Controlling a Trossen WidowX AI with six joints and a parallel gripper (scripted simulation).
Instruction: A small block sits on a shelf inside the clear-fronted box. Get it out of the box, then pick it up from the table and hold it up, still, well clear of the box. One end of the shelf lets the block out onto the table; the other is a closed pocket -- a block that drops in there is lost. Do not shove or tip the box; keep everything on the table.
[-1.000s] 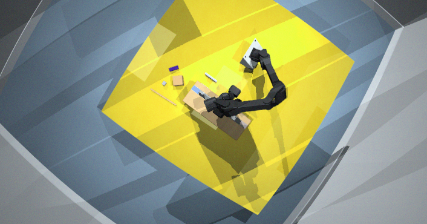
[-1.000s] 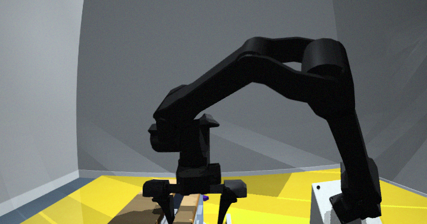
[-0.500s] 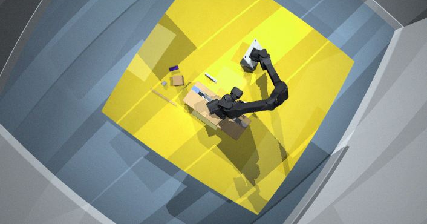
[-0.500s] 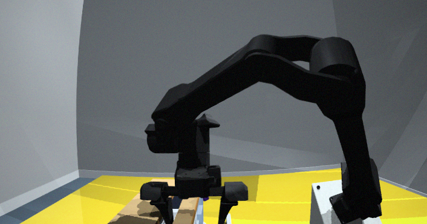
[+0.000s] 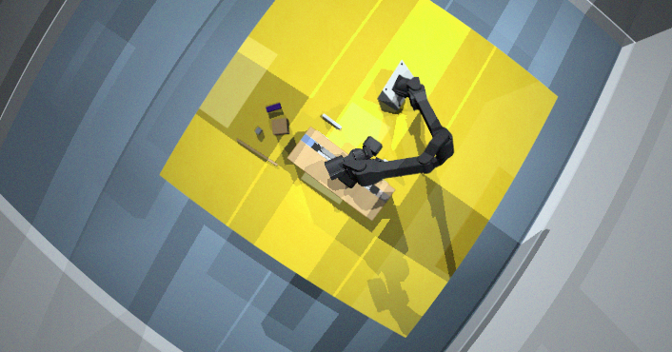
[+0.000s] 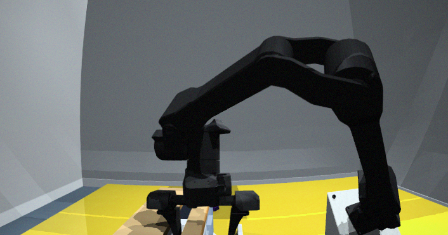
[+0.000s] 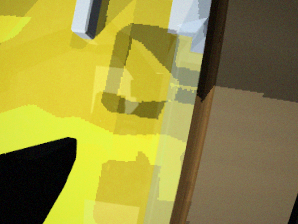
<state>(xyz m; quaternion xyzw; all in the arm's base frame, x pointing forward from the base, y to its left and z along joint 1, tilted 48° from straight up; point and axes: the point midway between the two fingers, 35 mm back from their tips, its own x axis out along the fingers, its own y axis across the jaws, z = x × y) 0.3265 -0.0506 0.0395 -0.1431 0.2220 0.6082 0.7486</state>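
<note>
My gripper tip is 6 cm short of the brown block and 1 cm to the right of it. From my gripper tip the other things lie so: long tan box 5 cm to the right, 3 cm below, 2 cm ahead; tan cube 35 cm to the right, 6 cm below; purple block 42 cm to the right, 8 cm below, 6 cm behind.
</note>
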